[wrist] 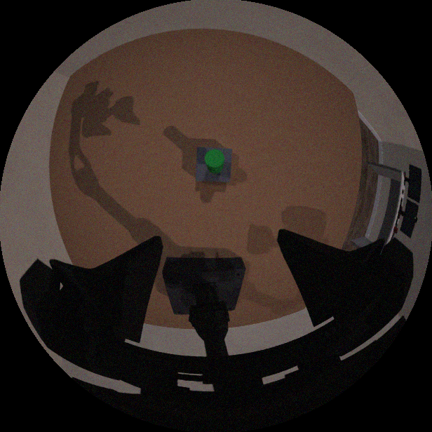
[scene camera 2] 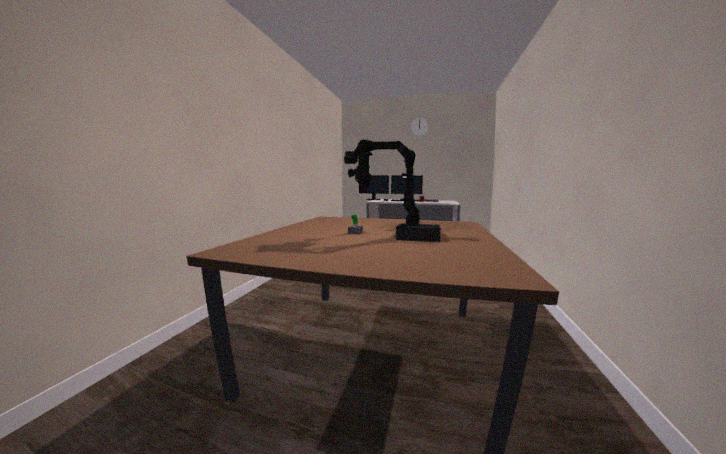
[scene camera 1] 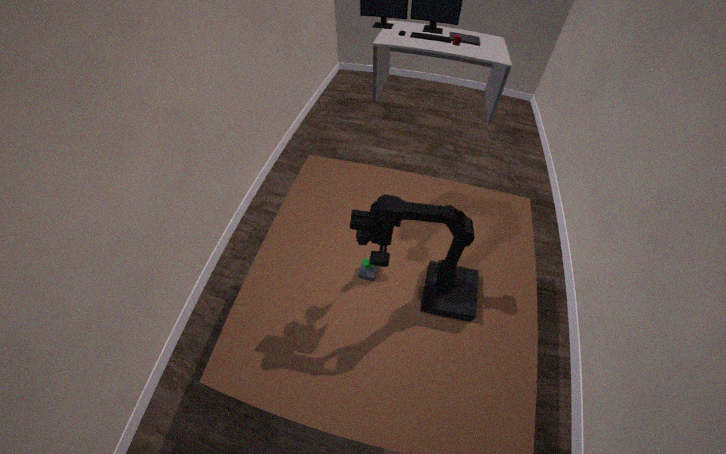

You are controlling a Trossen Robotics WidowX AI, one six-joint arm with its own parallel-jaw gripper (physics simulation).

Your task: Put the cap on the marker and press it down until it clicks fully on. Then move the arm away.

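Places are measured from the arm's base along level axes (x left, y up, z ahead), in centimetres.
Pixels of known places: gripper, fingertip midpoint: [scene camera 2: 363, 192] [scene camera 1: 381, 250]; arm's base at its link origin: [scene camera 2: 412, 225] [scene camera 1: 444, 285].
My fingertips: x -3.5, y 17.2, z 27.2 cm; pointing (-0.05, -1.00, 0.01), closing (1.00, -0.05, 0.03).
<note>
Ahead of a thing's pixels: the offset from my fingertips to its top centre. Level surfaces: height alone.
The green cap {dx -1.2, dy -12.3, dz +5.3 cm} [scene camera 1: 366, 262] [scene camera 2: 354, 218] [wrist: 214, 158] stands above the small grey block {dx -1.3, dy -19.5, dz +5.0 cm} [scene camera 1: 367, 273] [scene camera 2: 354, 230] [wrist: 201, 172] on the table. It looks slightly tilted in the second scene view. A narrower green part shows below it. The marker body is mostly hidden or too small to make out, and I cannot tell whether the cap is fully seated. My gripper [scene camera 1: 379, 258] [scene camera 2: 364, 183] [wrist: 220, 239] is open and empty, pointing down, high above the table and apart from the cap. In the wrist view, the block and cap lie beyond the fingertips.
The brown table {dy -23.2 cm} [scene camera 1: 428, 380] [scene camera 2: 364, 262] [wrist: 280, 90] carries the arm's dark base [scene camera 1: 452, 299] [scene camera 2: 418, 232] [wrist: 202, 292], to the right of the block in the scene views. Arm shadows cross the tabletop. A white desk [scene camera 1: 495, 93] with monitors stands beyond, against the far wall.
</note>
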